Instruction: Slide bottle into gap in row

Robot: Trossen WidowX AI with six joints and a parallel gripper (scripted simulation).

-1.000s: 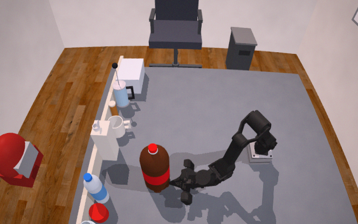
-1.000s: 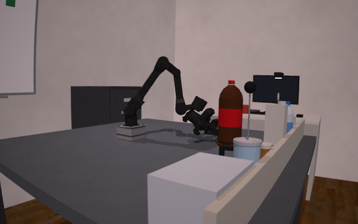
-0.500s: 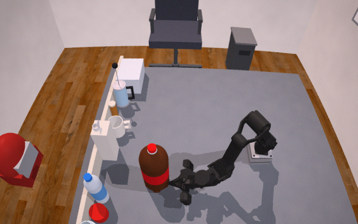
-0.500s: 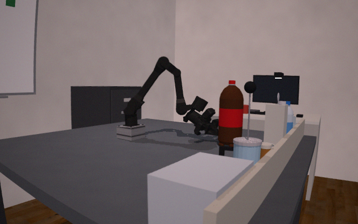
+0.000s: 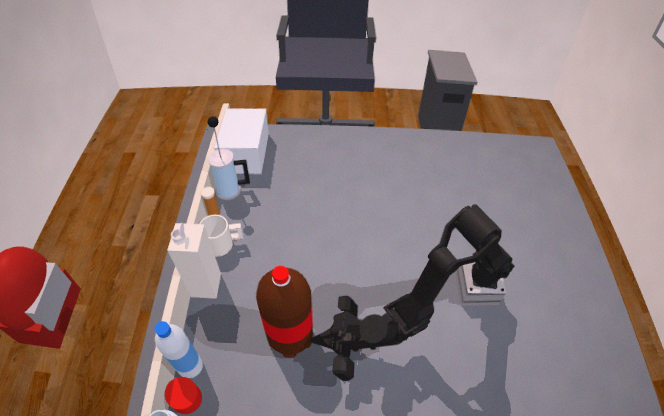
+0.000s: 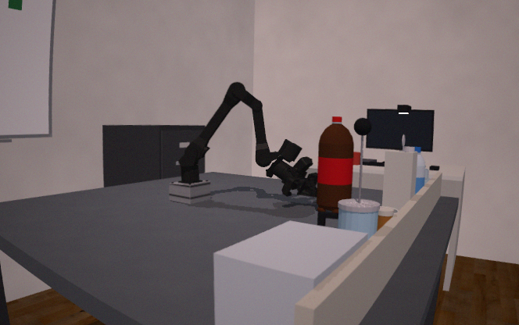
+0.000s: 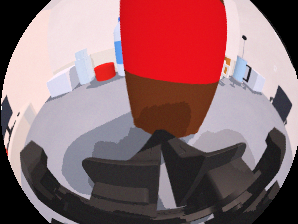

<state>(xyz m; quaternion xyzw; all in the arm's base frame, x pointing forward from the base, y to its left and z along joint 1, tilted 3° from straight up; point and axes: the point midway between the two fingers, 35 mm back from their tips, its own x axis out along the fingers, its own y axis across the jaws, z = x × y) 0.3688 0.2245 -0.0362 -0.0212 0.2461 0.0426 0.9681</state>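
Right now the brown cola bottle is 100 mm above my hand, 80 mm ahead of it and 10 mm to the right of it. Round my hand: red cup: 290 mm ahead, 190 mm to the left, 30 mm below; low beige rail: 380 mm ahead, 110 mm to the right; water bottle: 300 mm ahead, 110 mm to the left, 50 mm above.
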